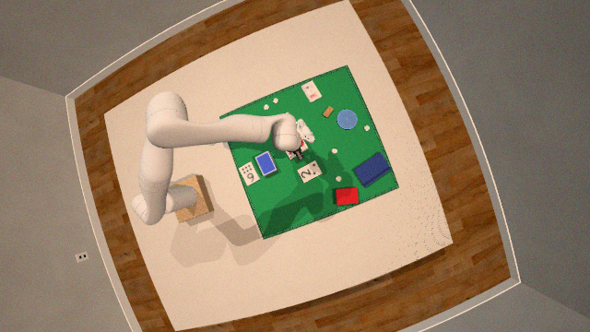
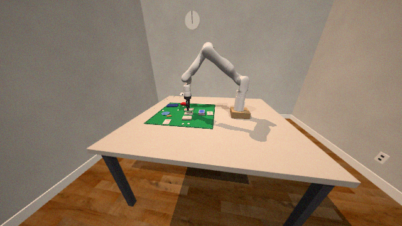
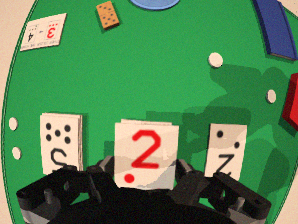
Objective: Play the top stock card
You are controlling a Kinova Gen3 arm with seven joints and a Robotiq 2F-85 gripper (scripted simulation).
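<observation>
My gripper is now 4 cm short of the green mat, 3 cm to the left of it and 7 cm above it. Also, from my hand: red block: 12 cm ahead, 28 cm to the right, 5 cm below.
</observation>
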